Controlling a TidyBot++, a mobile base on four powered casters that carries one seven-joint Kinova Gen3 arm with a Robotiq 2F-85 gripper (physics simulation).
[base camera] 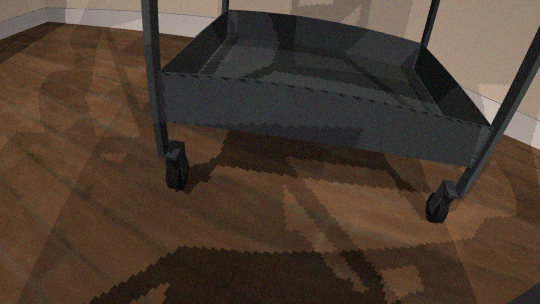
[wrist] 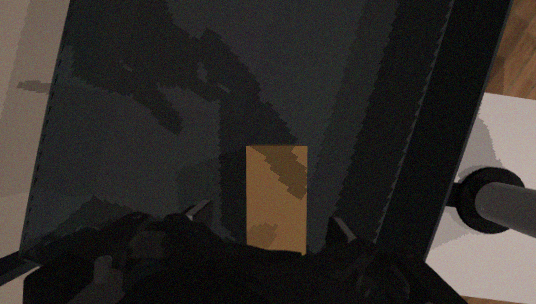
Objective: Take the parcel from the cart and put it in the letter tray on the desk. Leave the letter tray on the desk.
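Pixels of known places: gripper, fingertip midpoint: (wrist: 269, 221); arm's base, origin of the base link: (wrist: 494, 201).
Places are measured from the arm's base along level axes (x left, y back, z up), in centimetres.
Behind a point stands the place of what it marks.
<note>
The parcel (wrist: 276, 197) @[z 31.8, x -2.4, y -52.3 cm], a tan-brown rectangular box, lies on the dark floor of the cart's upper tray in the wrist view, its long side running up the picture. My gripper (wrist: 269, 221) @[z 34.5, x -1.3, y -52.7 cm] is open, with one fingertip to the left of the parcel and one to the right, both apart from it. The parcel's near end is hidden behind the dark gripper body. The cart (base camera: 300, 110) @[z -22.6, x -5.8, y -38.9 cm] (wrist: 450, 100) @[z 30.5, x -12.9, y -38.2 cm] is dark grey; its lower tray, posts and two casters show in the base camera. The letter tray and the desk do not show in either view.
The raised wall of the cart's upper tray runs down the right of the wrist view. Beyond it are a white surface (wrist: 505, 270) and a grey cylinder (wrist: 510, 205) @[z 7.6, x -0.7, y -4.5 cm] with a black ring. A pale wall (base camera: 465, 45) @[z -19.3, x -56.6, y -77.2 cm] stands behind the cart, above the wooden floor (base camera: 100, 200) @[z -39.6, x 23.4, y -37.5 cm].
</note>
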